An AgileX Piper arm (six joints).
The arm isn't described. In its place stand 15 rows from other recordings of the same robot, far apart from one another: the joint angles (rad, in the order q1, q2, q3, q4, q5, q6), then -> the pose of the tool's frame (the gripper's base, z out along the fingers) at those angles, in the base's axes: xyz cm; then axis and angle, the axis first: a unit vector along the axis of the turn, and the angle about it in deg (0 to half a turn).
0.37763, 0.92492, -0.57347, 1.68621, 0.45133, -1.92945 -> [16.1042, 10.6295, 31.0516, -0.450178, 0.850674, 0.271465, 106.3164]
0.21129, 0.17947, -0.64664, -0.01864, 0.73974, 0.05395 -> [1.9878, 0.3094, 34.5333, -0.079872, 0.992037, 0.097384, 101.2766]
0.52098, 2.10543, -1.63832, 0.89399, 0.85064, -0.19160 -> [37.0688, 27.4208, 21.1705, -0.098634, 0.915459, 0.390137, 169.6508]
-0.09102, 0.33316, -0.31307, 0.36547, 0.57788, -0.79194 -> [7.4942, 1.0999, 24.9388, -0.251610, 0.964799, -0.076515, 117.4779]
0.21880, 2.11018, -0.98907, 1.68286, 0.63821, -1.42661 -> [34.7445, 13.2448, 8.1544, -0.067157, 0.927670, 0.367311, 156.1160]
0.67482, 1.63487, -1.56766, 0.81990, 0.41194, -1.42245 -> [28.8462, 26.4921, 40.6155, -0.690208, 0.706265, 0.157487, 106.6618]
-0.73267, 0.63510, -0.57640, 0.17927, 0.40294, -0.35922 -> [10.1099, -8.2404, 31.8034, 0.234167, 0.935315, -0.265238, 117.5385]
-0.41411, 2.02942, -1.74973, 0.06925, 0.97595, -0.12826 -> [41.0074, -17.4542, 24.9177, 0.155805, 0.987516, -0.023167, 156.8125]
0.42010, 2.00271, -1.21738, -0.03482, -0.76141, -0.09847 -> [41.0252, 18.5650, 22.4691, -0.276919, 0.946310, 0.166771, 87.9304]
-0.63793, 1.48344, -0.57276, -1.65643, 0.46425, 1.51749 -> [18.3280, -18.6406, 18.1392, 0.314239, 0.881862, -0.351529, 149.2773]
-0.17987, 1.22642, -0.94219, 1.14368, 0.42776, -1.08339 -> [27.1149, -1.4382, 34.2788, -0.029476, 0.989692, 0.140144, 111.9386]
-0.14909, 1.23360, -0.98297, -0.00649, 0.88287, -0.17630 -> [23.6843, -3.6036, 30.4403, -0.014976, 0.998808, -0.046450, 150.4113]
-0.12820, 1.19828, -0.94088, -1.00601, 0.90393, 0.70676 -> [22.3391, -8.9697, 33.2031, 0.175187, 0.907230, -0.382418, 141.2144]
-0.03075, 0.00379, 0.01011, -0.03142, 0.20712, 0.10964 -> [5.6354, -0.2322, 19.0844, 0.057604, 0.998181, 0.017815, 97.6821]
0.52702, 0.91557, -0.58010, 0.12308, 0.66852, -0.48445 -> [13.6943, 8.7702, 25.8336, -0.452336, 0.889714, 0.061643, 142.7432]
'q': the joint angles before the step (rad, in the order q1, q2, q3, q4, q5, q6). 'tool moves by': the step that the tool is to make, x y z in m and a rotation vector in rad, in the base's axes. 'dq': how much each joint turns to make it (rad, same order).
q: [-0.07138 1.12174 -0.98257 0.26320 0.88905 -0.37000]
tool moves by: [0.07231 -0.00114 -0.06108 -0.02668 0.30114 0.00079]
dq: [0.02990 0.35971 -0.11506 -0.07441 0.04515 0.05970]
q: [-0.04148 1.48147 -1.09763 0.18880 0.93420 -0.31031]
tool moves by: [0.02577 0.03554 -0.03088 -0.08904 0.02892 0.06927]
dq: [0.14635 0.13055 -0.02768 -0.13160 -0.08316 0.11932]
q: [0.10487 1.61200 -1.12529 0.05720 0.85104 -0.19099]
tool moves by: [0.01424 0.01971 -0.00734 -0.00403 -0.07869 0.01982]
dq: [0.06177 0.04545 -0.01519 -0.03569 -0.10938 0.05594]
